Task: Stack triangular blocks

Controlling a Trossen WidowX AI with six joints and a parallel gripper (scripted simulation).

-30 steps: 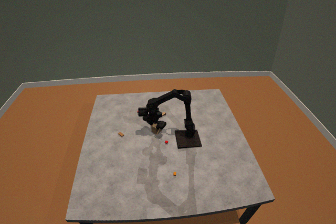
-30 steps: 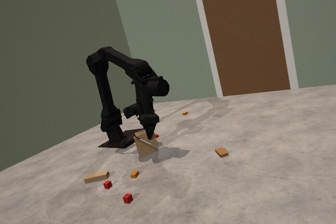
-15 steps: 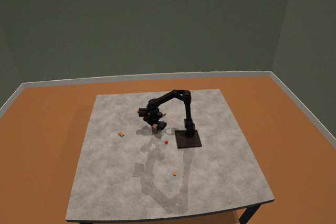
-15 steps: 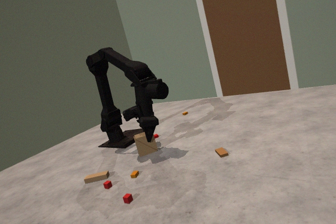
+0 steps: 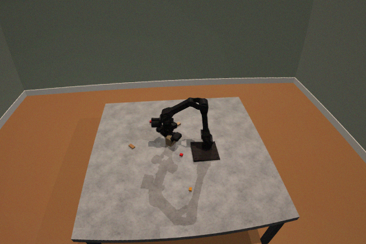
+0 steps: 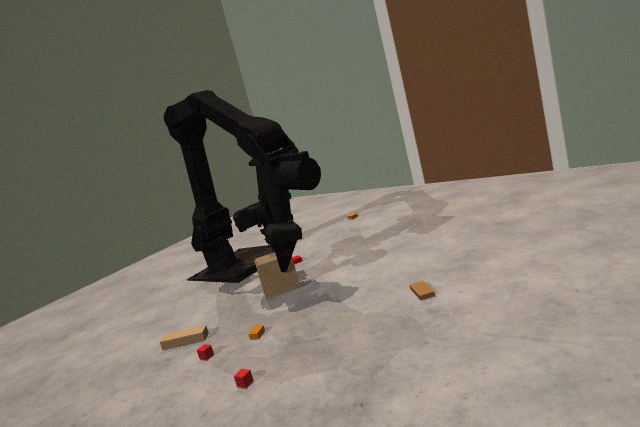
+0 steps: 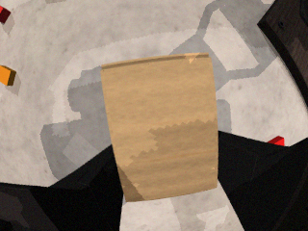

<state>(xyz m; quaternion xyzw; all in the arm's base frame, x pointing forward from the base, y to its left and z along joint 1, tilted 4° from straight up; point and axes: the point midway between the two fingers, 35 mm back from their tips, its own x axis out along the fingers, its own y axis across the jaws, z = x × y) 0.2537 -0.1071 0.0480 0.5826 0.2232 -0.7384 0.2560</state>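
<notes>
The red cube lies 50 mm behind my gripper tip, 130 mm to the left of it and 40 mm below it. Also, from my gripper tip: thin tan plank: 100 mm behind, 190 mm to the right, 30 mm below.
</notes>
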